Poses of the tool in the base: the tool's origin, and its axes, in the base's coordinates. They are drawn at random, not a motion.
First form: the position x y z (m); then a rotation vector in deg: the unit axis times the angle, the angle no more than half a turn.
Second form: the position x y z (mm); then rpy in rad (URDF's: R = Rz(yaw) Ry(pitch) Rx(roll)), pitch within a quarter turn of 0, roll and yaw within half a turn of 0. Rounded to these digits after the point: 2 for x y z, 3 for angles.
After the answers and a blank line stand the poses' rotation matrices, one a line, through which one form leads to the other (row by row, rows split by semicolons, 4 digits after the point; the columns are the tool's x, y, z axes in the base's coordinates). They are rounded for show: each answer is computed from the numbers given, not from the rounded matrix.
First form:
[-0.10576 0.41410 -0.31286 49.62 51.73 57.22]
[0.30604 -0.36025 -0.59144 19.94 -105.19 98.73]
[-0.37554 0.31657 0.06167 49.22 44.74 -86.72]
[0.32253 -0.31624 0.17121 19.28 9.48 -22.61]
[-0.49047 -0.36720 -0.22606 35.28 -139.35 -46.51]
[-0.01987 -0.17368 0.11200 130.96 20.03 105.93]
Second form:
[-105.76 414.10 -312.86 1.181 0.218 1.289]
[306.04 -360.25 -591.44 -1.554 -0.615 2.892]
[-375.54 316.57 61.67 -0.014 1.039 -1.690]
[322.53 -316.24 171.21 0.300 0.224 -0.365]
[-490.47 -367.20 -226.06 2.395 -0.316 -2.521]
[-19.87 -173.68 112.00 2.205 -1.209 0.975]

0.2715 -0.3093 0.9114; 0.9379 0.2977 -0.1783; -0.2161 0.9032 0.3709
-0.7913 -0.5632 -0.2382; 0.2021 0.1268 -0.9711; 0.5771 -0.8166 0.0135
-0.0605 0.9942 -0.0890; -0.5037 -0.1074 -0.8572; -0.8618 -0.0071 0.5072
0.9107 0.4026 0.0926; -0.3483 0.8688 -0.3520; -0.2222 0.2883 0.9314
-0.7731 -0.2551 -0.5808; -0.5528 0.7200 0.4196; 0.3112 0.6454 -0.6976
0.1987 0.0684 0.9777; 0.2933 -0.9560 0.0072; 0.9351 0.2853 -0.2100

